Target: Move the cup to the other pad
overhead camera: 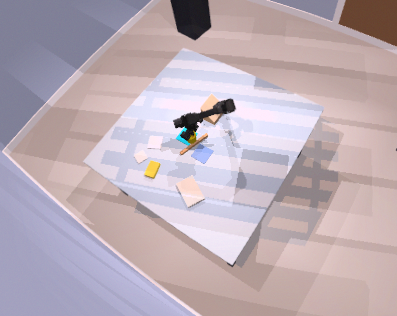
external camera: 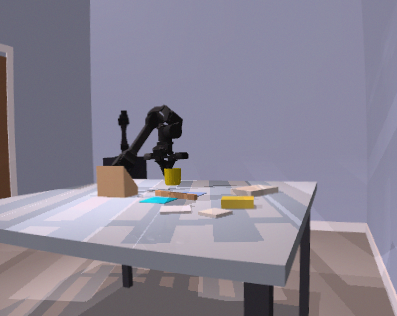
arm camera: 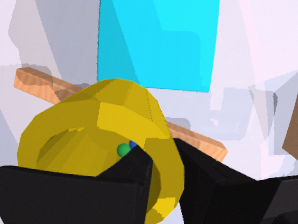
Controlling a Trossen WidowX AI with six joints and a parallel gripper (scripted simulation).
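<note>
My gripper tip is now 10 mm short of the cyan pad, 70 mm to the left of it and 100 mm above it. From my gripper tip the other things lie so: pale blue pad (50 mm ahead, 110 mm to the left, 100 mm below); then beige slab (300 mm ahead, 240 mm to the left, 80 mm below); then wooden stick (30 mm ahead, 20 mm to the left, 90 mm below).
</note>
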